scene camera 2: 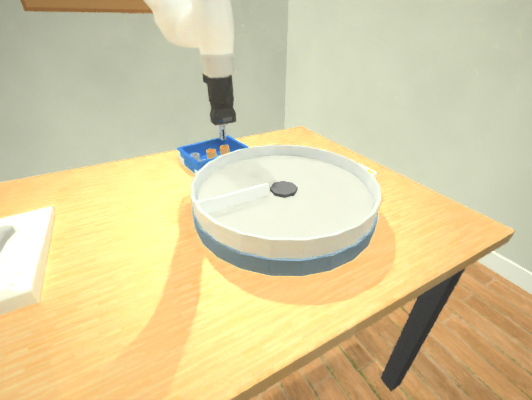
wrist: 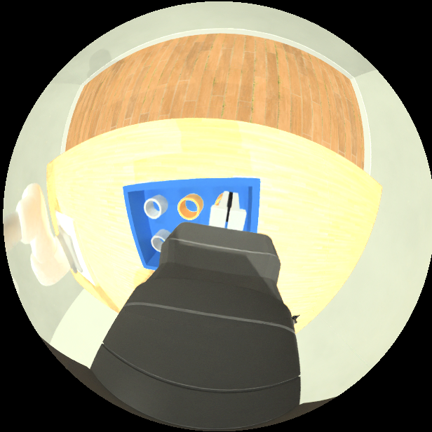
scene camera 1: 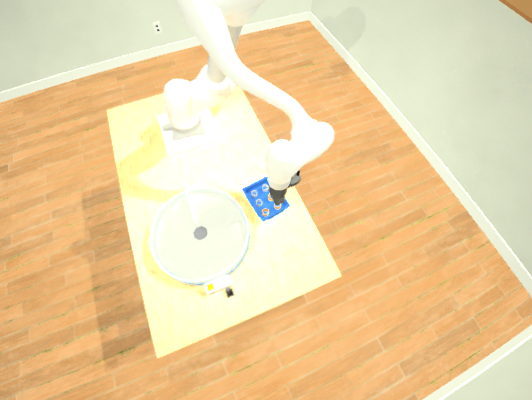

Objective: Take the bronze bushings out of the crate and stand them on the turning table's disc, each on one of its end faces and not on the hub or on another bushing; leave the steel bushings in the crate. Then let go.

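Frame: origin at the arm's base, x ahead, y left, z up, level; metres.
Seen in the pictures: gripper, fingertip midpoint: (scene camera 2: 223, 138) (scene camera 1: 281, 201); arm's base at its link origin: (scene camera 1: 187, 126).
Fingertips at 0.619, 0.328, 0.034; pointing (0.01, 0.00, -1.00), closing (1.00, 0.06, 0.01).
Offsets run from my fingertips to a thing's top centre, as dx, dy, dz. "spot": to the spot under its first point.
The blue crate (scene camera 1: 272, 215) (scene camera 2: 187, 161) (wrist: 136, 225) holds upright bushings. One bronze bushing (scene camera 1: 262, 212) (scene camera 2: 211, 154) (wrist: 181, 207) stands clear of the fingers; another bronze bushing {-0.002, -0.015, -0.022} (scene camera 2: 225, 149) (wrist: 219, 200) is partly hidden behind them in the wrist view. Steel bushings (scene camera 1: 252, 194) (scene camera 2: 195, 155) (wrist: 148, 207) stand at the crate's other side. My gripper (scene camera 1: 279, 203) (scene camera 2: 223, 139) (wrist: 229, 200) is shut and empty, fingertips together, pointing down just above the partly hidden bronze bushing. The turning table's pale disc {+0.031, -0.388, +0.009} (scene camera 1: 220, 250) (scene camera 2: 325, 207) bears no bushing.
A dark hub {+0.031, -0.388, +0.009} (scene camera 1: 200, 233) (scene camera 2: 284, 189) sits at the disc's centre. A white straight bar {spot: -0.087, -0.392, +0.029} (scene camera 1: 192, 207) (scene camera 2: 235, 197) runs from the raised rim towards the hub. A small white box with a yellow button {spot: +0.268, -0.402, +0.006} (scene camera 1: 210, 287) and a black item {spot: +0.306, -0.337, -0.027} (scene camera 1: 229, 292) lie beside the turning table.
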